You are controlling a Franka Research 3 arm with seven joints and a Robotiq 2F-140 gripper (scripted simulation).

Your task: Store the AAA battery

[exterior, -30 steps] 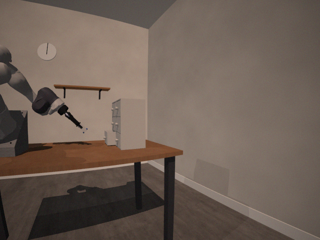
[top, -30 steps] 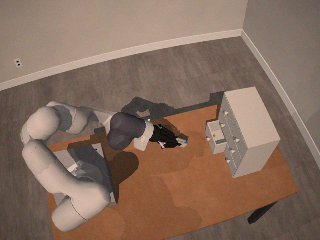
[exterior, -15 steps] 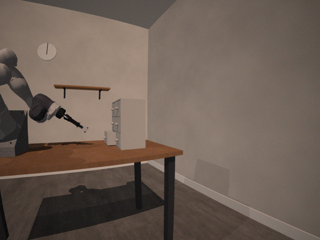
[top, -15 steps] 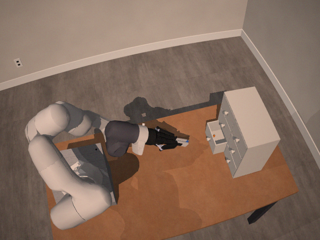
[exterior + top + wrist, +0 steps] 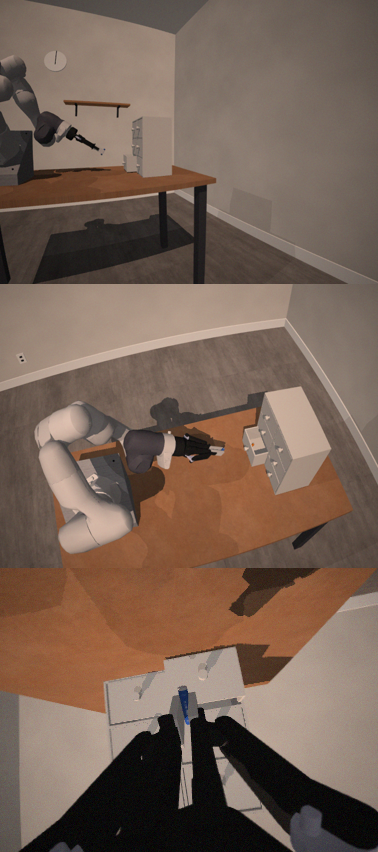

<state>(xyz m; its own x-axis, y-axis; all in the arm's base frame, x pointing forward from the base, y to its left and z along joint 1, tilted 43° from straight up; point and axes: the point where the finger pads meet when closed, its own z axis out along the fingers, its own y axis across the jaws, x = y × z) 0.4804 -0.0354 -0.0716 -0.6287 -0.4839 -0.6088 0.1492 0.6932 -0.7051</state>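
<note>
Right now the orange battery is 20 cm ahead of my hand, 2 cm to the left of it and 13 cm below it. The rest, counted from my hand: blue AAA battery: 2 cm ahead, 2 cm below.
</note>
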